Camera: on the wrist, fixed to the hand. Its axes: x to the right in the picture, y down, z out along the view.
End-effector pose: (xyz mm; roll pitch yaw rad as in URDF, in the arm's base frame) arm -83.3 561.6 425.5 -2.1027 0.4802 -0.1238
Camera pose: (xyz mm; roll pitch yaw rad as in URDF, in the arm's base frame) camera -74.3 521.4 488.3 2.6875 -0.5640 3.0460
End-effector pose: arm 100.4 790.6 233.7 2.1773 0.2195 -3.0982
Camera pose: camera 117.8 718.6 246.3 -1.5598 -0.2051 -0.0447
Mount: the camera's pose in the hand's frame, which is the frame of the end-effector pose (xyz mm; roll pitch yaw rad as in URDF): -16.7 -33.9 -64.9 0.6008 0.0631 -3.0812
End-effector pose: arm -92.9 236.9 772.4 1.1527 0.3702 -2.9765
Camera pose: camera -49.6 197.9 725.0 -0.5426 -0.2893 0.1305
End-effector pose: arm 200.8 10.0 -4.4 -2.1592 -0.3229 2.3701
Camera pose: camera 251.3 10.0 51.2 2.7635 0.2376 -0.7519
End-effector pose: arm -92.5 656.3 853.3 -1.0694 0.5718 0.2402
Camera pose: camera -89.5 581.7 861.1 1.6124 -0.5920 -2.7997
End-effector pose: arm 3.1 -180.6 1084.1 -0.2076 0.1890 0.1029
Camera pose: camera -19.0 -229.7 1031.7 0.7946 -0.1392 -2.9660
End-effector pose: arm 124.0 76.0 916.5 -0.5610 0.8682 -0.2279
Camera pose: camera 71.8 23.2 905.4 1.0637 -0.8427 3.0411
